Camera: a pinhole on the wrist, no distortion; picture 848 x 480 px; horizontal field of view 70.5 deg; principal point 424.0 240.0 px. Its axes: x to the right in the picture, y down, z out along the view. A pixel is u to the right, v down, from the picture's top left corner.
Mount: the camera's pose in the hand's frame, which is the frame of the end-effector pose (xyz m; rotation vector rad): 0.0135 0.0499 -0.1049 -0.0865 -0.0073 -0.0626
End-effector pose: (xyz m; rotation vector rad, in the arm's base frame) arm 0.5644 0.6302 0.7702 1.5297 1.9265 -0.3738
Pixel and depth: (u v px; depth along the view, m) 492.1 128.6 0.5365
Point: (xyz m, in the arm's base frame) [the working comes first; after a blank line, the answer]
In the camera's frame: 0.0609 -0.0996 0.5365

0.6845 0.4228 0.3968
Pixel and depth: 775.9 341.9 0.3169
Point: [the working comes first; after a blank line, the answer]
In the camera's frame: 0.1859 0.0538 0.3169

0.7173 0.6959 0.5053
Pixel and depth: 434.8 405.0 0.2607
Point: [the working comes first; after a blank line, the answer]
In the camera's frame: 0.0047 0.0717 0.2607

0.7429 0.6004 0.6682
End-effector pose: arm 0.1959 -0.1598 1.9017 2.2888 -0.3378 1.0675
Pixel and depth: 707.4 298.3 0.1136
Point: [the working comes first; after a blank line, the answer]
In the camera's frame: 0.0537 0.0110 0.1136

0.2137 -0.2171 1.9760
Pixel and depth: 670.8 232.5 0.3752
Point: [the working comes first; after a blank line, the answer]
In the camera's frame: 0.1543 -0.0047 0.3752

0.4385 -0.3749 1.9177
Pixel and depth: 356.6 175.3 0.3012
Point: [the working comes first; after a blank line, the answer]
In the camera's frame: -0.0338 -0.0325 0.3012

0.2812 -0.3160 1.8016
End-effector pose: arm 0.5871 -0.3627 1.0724 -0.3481 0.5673 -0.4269
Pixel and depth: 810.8 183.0 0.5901
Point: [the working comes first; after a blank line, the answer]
In the camera's frame: 0.3805 -0.0561 0.5901

1.1732 -0.4316 1.2814
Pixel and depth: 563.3 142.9 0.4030
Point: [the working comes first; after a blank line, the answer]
In the camera's frame: 0.0936 -0.0652 0.4030

0.8440 -0.3388 1.2614
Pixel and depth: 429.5 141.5 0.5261
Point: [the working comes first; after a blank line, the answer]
In the camera's frame: 0.0048 -0.0864 0.5261

0.8455 -0.2753 1.4008
